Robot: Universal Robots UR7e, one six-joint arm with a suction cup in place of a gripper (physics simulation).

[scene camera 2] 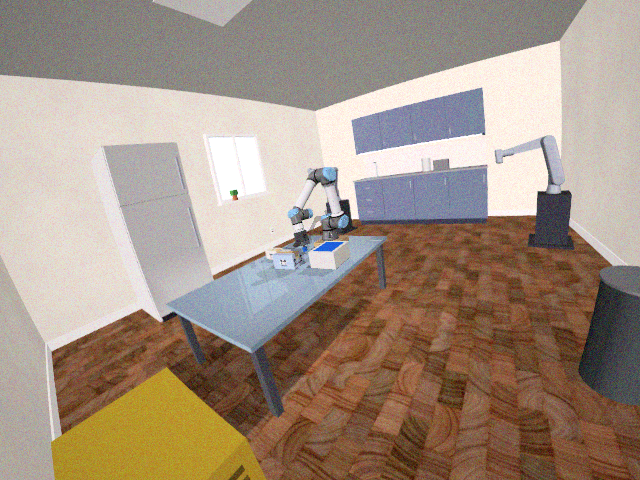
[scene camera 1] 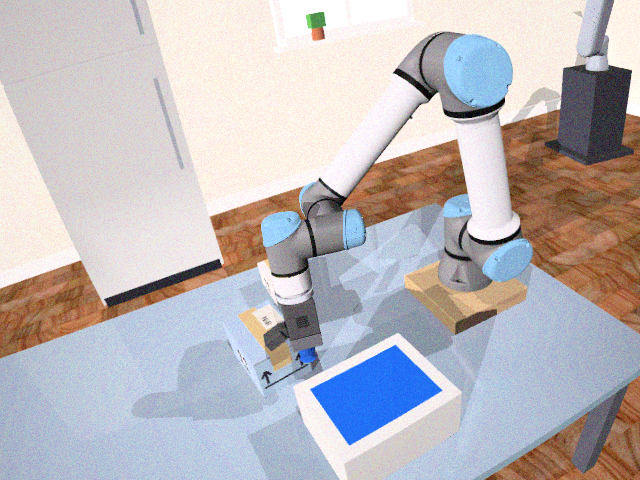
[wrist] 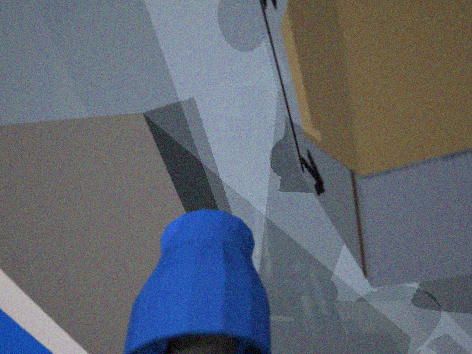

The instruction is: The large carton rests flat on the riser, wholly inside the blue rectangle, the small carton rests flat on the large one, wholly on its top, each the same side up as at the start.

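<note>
The large carton (scene camera 1: pixel 253 361) (scene camera 2: pixel 284 261) (wrist: pixel 415 225), pale with a wide tan band and a white label on top, stands on the table with arrows on the side facing the riser. The small carton (scene camera 1: pixel 264 279) (scene camera 2: pixel 269 253) stands behind it, mostly hidden by the arm in scene camera 1. The white riser (scene camera 1: pixel 405 441) (scene camera 2: pixel 321 259) (wrist: pixel 90 185) bears the blue rectangle (scene camera 1: pixel 377 393) (scene camera 2: pixel 330 246) (wrist: pixel 17 336), with no carton on it. My blue suction cup (scene camera 1: pixel 309 356) (scene camera 2: pixel 305 249) (wrist: pixel 207 220) hangs beside the large carton's arrow side, towards the riser, with nothing attached.
The arm's wooden base (scene camera 1: pixel 431 299) stands on the table (scene camera 1: pixel 103 372) (scene camera 2: pixel 248 304) behind the riser. The tall fridge (scene camera 1: pixel 111 170) (scene camera 2: pixel 155 227) stands beyond the table. A yellow block (scene camera 2: pixel 155 428) is in the foreground of scene camera 2.
</note>
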